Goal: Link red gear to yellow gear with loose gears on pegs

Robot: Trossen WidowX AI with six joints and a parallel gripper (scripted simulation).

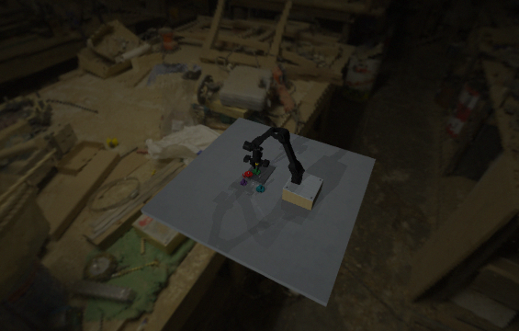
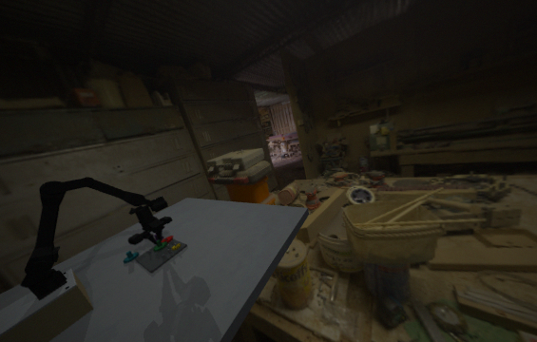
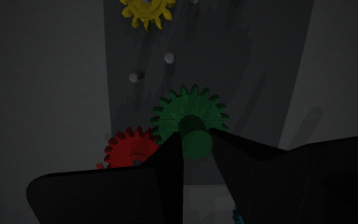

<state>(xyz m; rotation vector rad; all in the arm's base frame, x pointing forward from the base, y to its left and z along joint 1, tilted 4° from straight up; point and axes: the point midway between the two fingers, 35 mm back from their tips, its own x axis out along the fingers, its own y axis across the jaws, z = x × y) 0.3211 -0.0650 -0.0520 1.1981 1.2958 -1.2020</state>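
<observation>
The green gear is 10 mm below my gripper tip. Round my gripper tip: grey board (20 mm behind, 20 mm to the right, 40 mm below); then red gear (50 mm ahead, 40 mm to the left, 30 mm below); then yellow gear (30 mm ahead, 90 mm to the right, 30 mm below).
</observation>
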